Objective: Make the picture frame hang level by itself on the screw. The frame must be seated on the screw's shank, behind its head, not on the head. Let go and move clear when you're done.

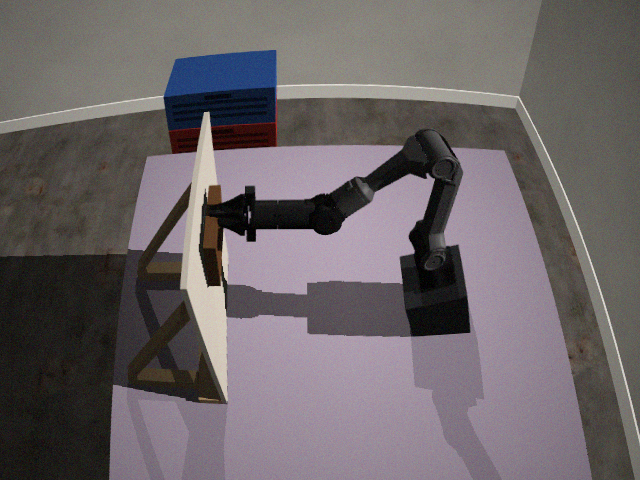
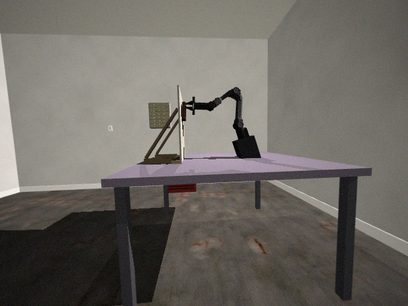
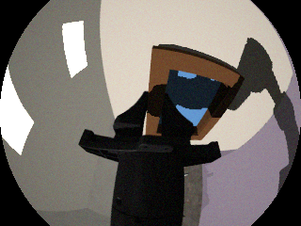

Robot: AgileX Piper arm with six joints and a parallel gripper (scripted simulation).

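Right now the brown picture frame is 10 mm ahead of my hand, 10 mm to the left of it and 50 mm below it. The rest, counted from my hand: cream board 30 mm ahead, 180 mm below.
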